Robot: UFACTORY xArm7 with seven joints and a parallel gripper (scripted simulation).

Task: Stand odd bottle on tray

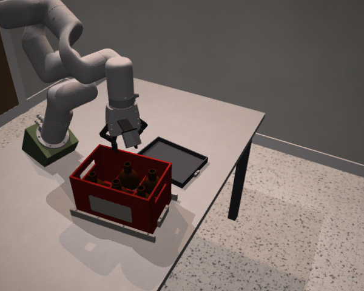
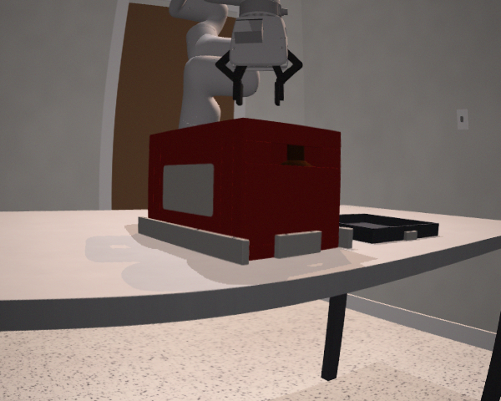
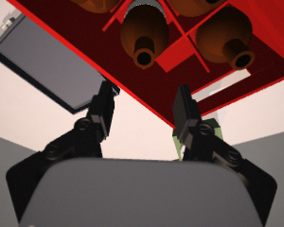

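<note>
The red crate lies 160 mm below my hand, 50 mm to the right of it and 10 mm ahead of it. From my hand the other things lie so: black tray (240 mm to the left, 230 mm below, 50 mm ahead).
</note>
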